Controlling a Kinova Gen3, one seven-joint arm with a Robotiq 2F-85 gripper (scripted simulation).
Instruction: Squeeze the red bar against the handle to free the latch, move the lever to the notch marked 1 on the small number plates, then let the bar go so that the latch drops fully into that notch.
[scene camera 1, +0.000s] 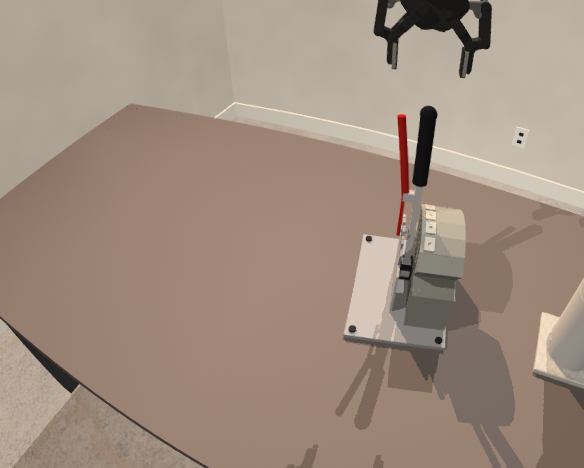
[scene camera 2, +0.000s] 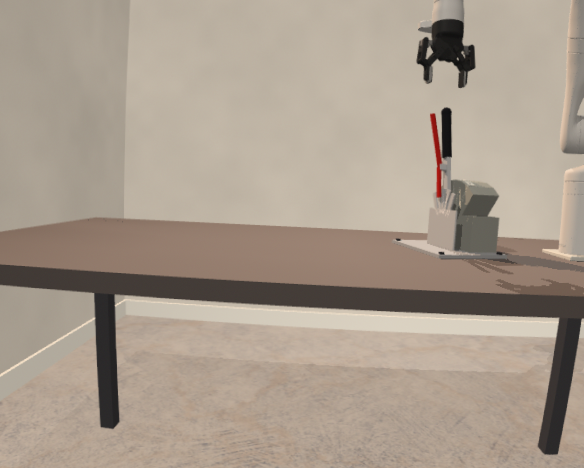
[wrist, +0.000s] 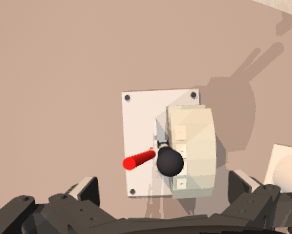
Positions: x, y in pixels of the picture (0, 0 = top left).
My gripper shows in scene camera 1 (428, 71), in scene camera 2 and in the wrist view. The same spot on my gripper: (wrist: 249, 205) is (scene camera 2: 454, 60).
